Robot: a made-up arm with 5 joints.
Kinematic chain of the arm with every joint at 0, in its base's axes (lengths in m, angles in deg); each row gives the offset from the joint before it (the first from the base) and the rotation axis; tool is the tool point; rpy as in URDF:
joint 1: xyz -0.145 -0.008 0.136 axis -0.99 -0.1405 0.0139
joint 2: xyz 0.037 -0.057 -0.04 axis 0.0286 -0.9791 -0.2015
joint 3: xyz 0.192 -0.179 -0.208 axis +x
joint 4: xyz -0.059 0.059 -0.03 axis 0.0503 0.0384 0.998
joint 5: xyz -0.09 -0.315 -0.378 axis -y
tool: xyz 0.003 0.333 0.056 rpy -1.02 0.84 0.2
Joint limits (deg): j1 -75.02..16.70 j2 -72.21..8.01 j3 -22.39..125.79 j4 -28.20..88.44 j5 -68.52..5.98
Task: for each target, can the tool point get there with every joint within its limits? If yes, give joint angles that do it. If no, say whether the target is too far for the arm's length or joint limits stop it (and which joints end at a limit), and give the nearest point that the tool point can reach.
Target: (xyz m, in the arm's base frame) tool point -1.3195 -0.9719 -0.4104
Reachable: no: too far | nearest point -0.5645 -0.4746 -0.1455 | short by 0.942 m
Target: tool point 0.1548 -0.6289 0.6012
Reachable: no: joint limits stop it (at a limit: joint 2, joint 3, joint 4, joint 5) | nearest point 0.0035 -0.0407 0.1719 | short by 0.744 m
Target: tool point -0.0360 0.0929 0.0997
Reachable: yes | joints -16.96 -1.95 111.12 23.69 -45.66
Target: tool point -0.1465 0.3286 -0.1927
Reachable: yes | joints -36.76 -10.13 49.26 47.72 -50.93
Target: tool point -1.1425 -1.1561 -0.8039
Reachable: no: too far | nearest point -0.5067 -0.4638 -0.2422 | short by 1.095 m
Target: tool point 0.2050 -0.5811 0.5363
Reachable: no: joint limits stop it (at a limit: joint 2, joint 3, joint 4, joint 5) | nearest point 0.0036 -0.0421 0.1698 | short by 0.682 m
